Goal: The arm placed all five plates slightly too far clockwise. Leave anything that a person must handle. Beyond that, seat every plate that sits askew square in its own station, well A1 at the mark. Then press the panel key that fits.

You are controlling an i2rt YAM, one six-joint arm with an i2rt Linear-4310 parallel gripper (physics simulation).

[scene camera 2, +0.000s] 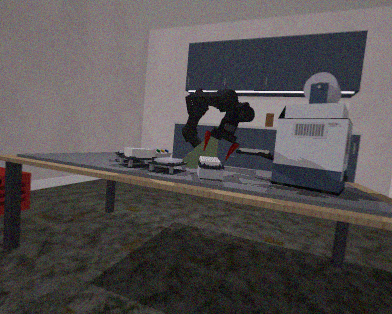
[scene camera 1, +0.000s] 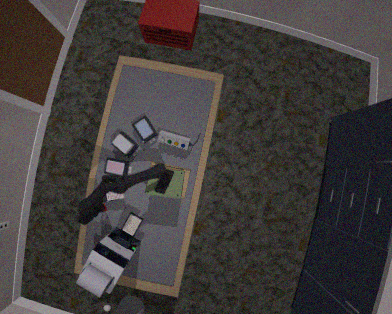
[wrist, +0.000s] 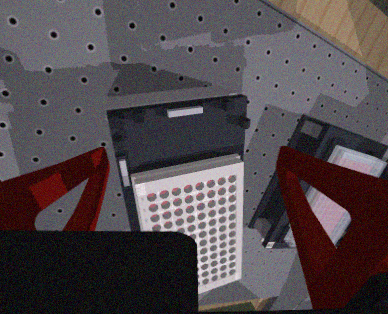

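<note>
A white plate of round wells (scene camera 1: 115, 197) (scene camera 2: 209, 160) (wrist: 216, 200), some reddish inside, lies on a dark station (wrist: 175, 137); its lower part is hidden in the wrist view. My gripper (scene camera 2: 219, 146) (wrist: 192, 156) is open and empty above it, one finger to each side. A pink plate (scene camera 1: 116, 167) (wrist: 360, 159) lies on the neighbouring station (wrist: 311, 150). A white plate (scene camera 1: 123, 143) and a bluish plate (scene camera 1: 144, 129) lie on their stations farther along. A fifth plate (scene camera 1: 132, 224) lies at the front of the white machine (scene camera 1: 111, 255) (scene camera 2: 312, 145). The key panel (scene camera 1: 164, 136) (scene camera 2: 142, 152) has green, yellow and blue keys.
The arm stands on a green board (scene camera 1: 176, 191) on the holed grey table top (scene camera 1: 160, 95). The white machine stands at one end of the table, with a green light. A wooden rim (scene camera 1: 119, 80) edges the table. A red cabinet (scene camera 1: 170, 17) stands on the floor.
</note>
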